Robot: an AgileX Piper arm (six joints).
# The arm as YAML. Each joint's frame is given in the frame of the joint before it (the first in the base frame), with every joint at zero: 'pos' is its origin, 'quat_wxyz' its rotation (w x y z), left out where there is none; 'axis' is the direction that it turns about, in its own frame. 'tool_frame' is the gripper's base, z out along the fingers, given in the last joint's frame.
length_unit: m
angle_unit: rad
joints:
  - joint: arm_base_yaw
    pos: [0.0, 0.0, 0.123]
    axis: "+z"
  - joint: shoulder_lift
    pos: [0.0, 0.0, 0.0]
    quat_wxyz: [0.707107, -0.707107, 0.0, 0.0]
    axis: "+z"
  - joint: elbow
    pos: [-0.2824, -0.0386, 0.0]
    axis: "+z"
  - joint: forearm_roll
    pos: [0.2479, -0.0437, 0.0]
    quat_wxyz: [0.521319, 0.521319, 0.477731, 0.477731]
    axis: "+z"
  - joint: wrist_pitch
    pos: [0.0, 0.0, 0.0]
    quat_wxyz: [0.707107, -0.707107, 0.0, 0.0]
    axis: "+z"
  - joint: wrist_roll
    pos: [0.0, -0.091, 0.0]
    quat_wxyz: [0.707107, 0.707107, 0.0, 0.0]
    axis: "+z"
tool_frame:
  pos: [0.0, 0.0, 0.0]
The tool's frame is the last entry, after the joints.
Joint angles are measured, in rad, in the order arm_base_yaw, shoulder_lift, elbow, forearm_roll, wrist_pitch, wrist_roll. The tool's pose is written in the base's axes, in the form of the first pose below.
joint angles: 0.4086 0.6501 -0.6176 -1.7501 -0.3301 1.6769
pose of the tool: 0.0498 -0.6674 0.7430 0.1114; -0.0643 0.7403 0.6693 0.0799; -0.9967 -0.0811 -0.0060 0.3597; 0 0 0 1
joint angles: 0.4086 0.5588 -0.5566 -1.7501 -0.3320 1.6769
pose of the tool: 0.0774 -0.6664 0.7415 0.0941; -0.0524 0.7400 0.6705 0.0725; -0.9956 -0.0907 0.0223 0.3506; 0 0 0 1
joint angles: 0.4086 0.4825 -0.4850 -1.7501 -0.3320 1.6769
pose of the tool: 0.0817 -0.6660 0.7414 0.0817; -0.0505 0.7402 0.6705 0.0672; -0.9954 -0.0922 0.0268 0.3350; 0 0 0 1
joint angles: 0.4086 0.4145 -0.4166 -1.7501 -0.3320 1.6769
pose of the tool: 0.0813 -0.6661 0.7414 0.0719; -0.0507 0.7402 0.6705 0.0629; -0.9954 -0.0921 0.0264 0.3187; 0 0 0 1
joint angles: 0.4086 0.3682 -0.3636 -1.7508 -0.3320 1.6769
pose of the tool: 0.0755 -0.6666 0.7416 0.0661; -0.0540 0.7399 0.6705 0.0604; -0.9957 -0.0906 0.0198 0.3050; 0 0 0 1
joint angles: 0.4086 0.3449 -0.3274 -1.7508 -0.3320 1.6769
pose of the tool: 0.0637 -0.6676 0.7418 0.0637; -0.0591 0.7395 0.6706 0.0594; -0.9962 -0.0865 0.0076 0.2949; 0 0 0 1
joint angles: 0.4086 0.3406 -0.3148 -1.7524 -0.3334 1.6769
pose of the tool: 0.0566 -0.6692 0.7410 0.0634; -0.0639 0.7382 0.6716 0.0594; -0.9963 -0.0854 -0.0010 0.2909; 0 0 0 1
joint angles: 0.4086 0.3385 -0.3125 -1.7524 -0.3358 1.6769
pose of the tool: 0.0562 -0.6710 0.7394 0.0631; -0.0642 0.7366 0.6733 0.0594; -0.9964 -0.0853 -0.0017 0.2903; 0 0 0 1
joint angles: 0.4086 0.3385 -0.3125 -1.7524 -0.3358 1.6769
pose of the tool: 0.0562 -0.6710 0.7394 0.0631; -0.0642 0.7366 0.6733 0.0594; -0.9964 -0.0853 -0.0017 0.2903; 0 0 0 1
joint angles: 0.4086 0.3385 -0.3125 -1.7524 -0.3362 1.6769
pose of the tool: 0.0562 -0.6712 0.7391 0.0630; -0.0642 0.7363 0.6736 0.0595; -0.9964 -0.0853 -0.0017 0.2903; 0 0 0 1
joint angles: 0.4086 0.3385 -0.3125 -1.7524 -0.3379 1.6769
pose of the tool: 0.0561 -0.6725 0.7380 0.0629; -0.0643 0.7352 0.6748 0.0596; -0.9964 -0.0853 -0.0021 0.2902; 0 0 0 1
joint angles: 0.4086 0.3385 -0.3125 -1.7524 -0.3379 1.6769
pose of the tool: 0.0561 -0.6725 0.7380 0.0629; -0.0643 0.7352 0.6748 0.0596; -0.9964 -0.0853 -0.0021 0.2902; 0 0 0 1
